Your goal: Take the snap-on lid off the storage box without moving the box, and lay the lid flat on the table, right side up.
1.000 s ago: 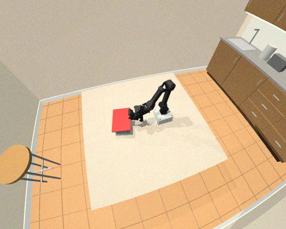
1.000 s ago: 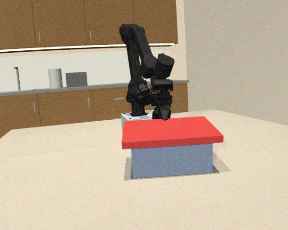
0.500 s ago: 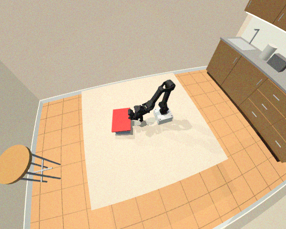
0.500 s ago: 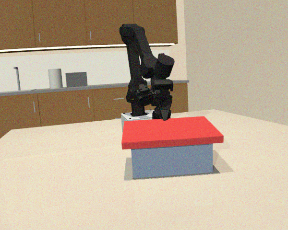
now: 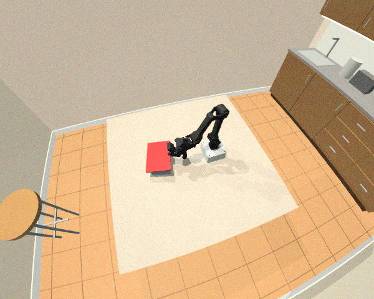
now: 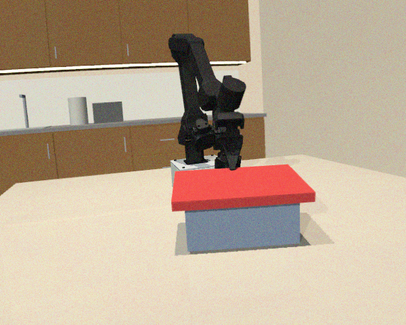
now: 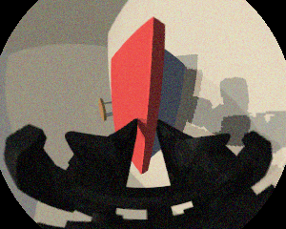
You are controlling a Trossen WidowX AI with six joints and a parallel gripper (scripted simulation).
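The red lid is 8 cm ahead of my gripper tip and 1 cm to the right of it. Also, from my gripper tip: blue-grey storage box 7 cm ahead, 1 cm to the right, 6 cm below.
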